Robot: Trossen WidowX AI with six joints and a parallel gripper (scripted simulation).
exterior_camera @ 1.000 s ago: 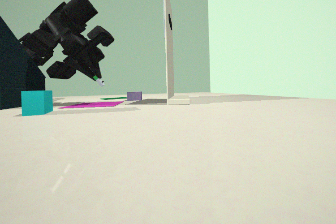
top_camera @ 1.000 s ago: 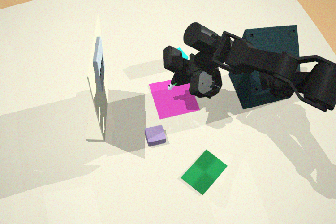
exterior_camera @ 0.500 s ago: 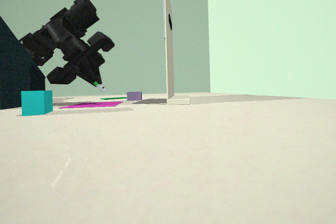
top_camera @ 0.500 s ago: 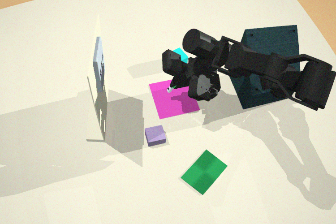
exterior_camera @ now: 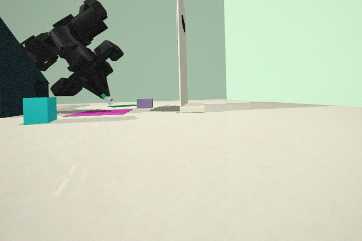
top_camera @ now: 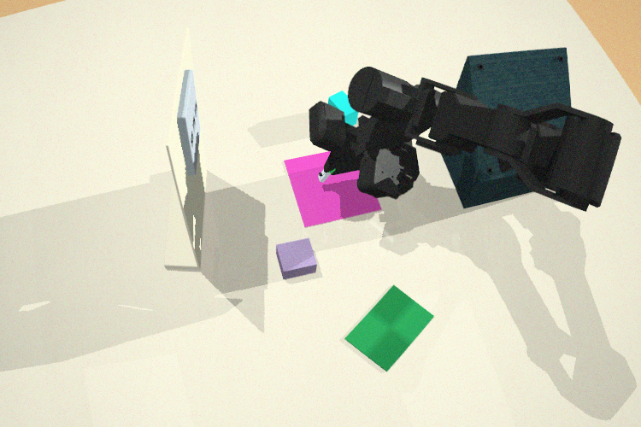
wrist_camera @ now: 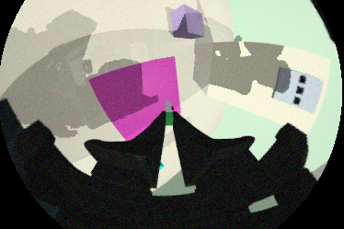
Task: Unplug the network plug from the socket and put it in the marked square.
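Now: the magenta square 4 cm below my gripper tip and 1 cm behind it. From my gripper tip the other things lie so: green plug right at my gripper tip.
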